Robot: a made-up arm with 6 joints.
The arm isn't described. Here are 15 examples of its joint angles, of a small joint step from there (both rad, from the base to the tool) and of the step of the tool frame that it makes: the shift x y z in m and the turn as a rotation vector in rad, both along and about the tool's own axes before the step.
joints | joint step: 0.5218 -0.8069 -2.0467 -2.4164 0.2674 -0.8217 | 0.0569 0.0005 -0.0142 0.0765 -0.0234 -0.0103
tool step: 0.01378 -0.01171 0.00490 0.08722 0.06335 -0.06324
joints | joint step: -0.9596 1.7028 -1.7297 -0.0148 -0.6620 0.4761 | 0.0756 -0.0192 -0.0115 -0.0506 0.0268 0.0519
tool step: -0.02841 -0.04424 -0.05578 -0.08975 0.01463 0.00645
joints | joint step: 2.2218 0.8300 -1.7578 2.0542 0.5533 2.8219 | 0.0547 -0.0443 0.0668 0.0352 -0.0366 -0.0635
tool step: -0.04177 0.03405 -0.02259 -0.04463 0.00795 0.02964
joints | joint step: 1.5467 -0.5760 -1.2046 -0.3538 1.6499 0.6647 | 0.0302 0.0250 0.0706 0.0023 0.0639 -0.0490
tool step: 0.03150 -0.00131 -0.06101 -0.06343 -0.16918 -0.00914
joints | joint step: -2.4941 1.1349 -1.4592 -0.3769 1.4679 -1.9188 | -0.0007 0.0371 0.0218 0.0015 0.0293 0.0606
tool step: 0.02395 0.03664 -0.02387 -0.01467 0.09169 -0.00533
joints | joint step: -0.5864 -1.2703 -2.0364 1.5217 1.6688 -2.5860 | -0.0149 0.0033 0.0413 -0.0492 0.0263 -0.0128
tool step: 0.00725 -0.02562 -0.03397 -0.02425 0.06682 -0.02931
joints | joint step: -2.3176 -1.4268 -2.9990 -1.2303 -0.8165 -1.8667 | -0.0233 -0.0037 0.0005 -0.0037 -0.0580 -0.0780
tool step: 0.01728 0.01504 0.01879 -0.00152 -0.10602 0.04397
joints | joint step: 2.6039 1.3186 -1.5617 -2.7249 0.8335 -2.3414 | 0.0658 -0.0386 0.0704 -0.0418 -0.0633 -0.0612
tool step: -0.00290 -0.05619 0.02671 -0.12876 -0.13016 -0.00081
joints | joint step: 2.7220 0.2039 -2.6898 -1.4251 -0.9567 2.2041 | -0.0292 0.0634 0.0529 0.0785 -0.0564 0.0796
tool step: 0.05795 -0.01667 0.06181 0.10022 0.09053 -0.15316
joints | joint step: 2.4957 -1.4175 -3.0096 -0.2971 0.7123 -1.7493 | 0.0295 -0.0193 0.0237 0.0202 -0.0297 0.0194
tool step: 0.02160 -0.02955 -0.00288 0.04130 0.01302 -0.04227
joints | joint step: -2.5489 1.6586 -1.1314 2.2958 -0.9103 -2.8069 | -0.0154 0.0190 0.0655 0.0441 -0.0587 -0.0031
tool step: 0.02180 -0.03375 -0.04083 -0.10985 -0.03717 -0.08140
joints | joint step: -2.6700 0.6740 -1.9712 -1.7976 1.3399 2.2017 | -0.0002 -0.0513 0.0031 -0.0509 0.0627 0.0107
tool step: -0.03484 0.05404 -0.00841 0.08881 0.04493 0.03664
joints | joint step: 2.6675 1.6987 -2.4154 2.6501 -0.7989 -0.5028 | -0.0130 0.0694 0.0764 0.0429 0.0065 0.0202
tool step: 0.05733 0.10420 0.01494 0.13167 -0.05685 0.04585
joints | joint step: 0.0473 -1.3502 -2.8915 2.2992 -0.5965 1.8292 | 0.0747 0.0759 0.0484 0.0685 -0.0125 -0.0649
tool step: -0.05531 -0.01237 -0.13776 -0.07746 0.14966 0.04632
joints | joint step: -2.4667 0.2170 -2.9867 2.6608 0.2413 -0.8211 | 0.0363 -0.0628 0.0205 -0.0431 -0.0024 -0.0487
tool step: -0.00347 -0.03657 -0.04984 -0.06740 -0.01205 0.02403
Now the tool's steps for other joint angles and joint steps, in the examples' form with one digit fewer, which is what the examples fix.
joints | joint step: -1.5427 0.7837 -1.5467 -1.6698 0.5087 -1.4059 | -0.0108 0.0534 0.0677 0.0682 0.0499 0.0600
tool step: -0.0493 0.0831 -0.0299 0.0518 0.1469 0.0524
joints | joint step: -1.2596 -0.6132 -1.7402 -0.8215 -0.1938 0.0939 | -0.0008 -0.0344 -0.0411 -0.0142 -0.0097 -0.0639
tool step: -0.0313 0.0422 0.0440 0.0138 -0.0504 0.1077
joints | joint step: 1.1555 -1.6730 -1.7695 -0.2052 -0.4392 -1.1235 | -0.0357 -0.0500 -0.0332 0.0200 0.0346 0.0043
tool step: -0.0084 0.0584 0.0539 0.0348 -0.0273 0.0240
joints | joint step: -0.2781 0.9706 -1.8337 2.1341 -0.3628 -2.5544 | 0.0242 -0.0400 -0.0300 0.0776 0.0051 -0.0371
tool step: -0.0516 0.0170 0.0165 0.0435 0.0571 0.0203
